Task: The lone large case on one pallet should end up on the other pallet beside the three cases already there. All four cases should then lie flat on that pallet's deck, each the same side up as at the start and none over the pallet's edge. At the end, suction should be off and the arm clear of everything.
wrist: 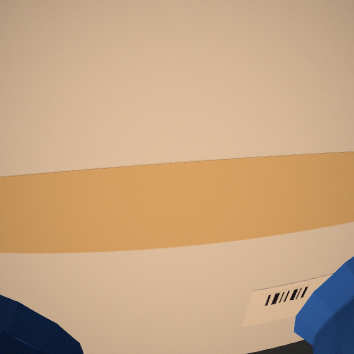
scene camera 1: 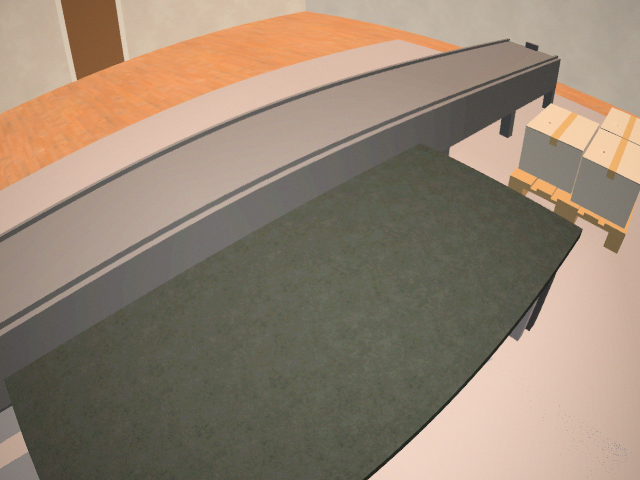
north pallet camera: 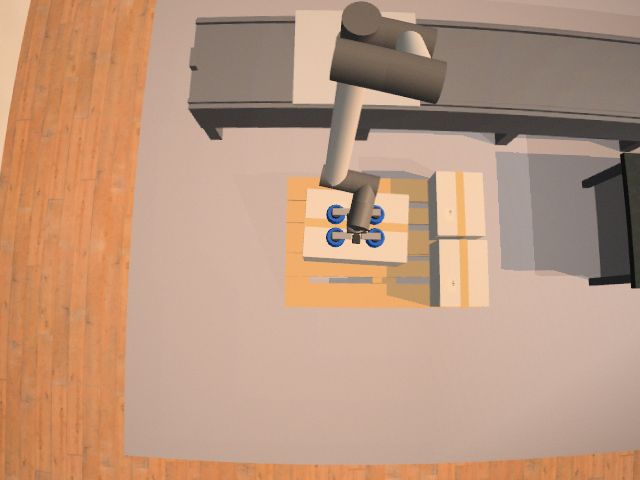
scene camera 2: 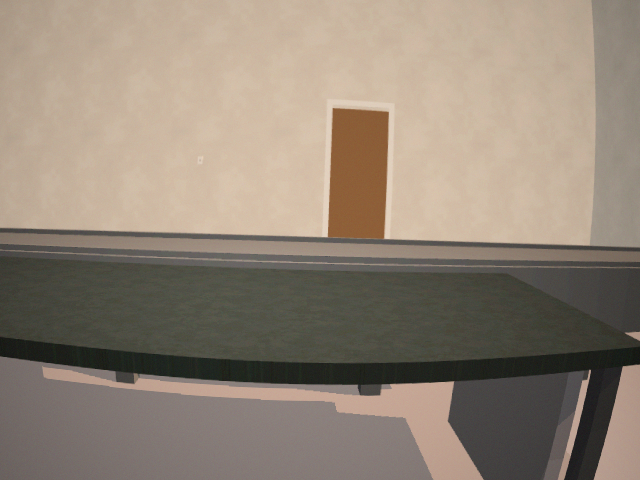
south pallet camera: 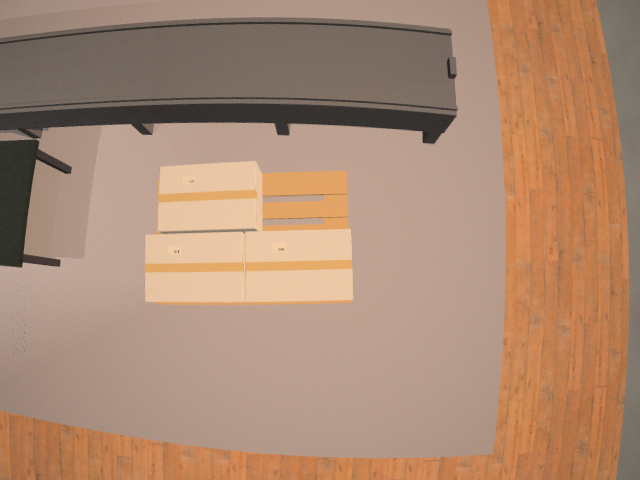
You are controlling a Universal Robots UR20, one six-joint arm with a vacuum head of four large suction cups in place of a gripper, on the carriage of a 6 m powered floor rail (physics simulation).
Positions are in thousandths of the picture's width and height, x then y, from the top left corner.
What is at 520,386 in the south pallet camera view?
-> A pallet.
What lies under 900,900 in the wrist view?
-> My suction head.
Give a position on a pallet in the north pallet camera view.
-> At 599,609
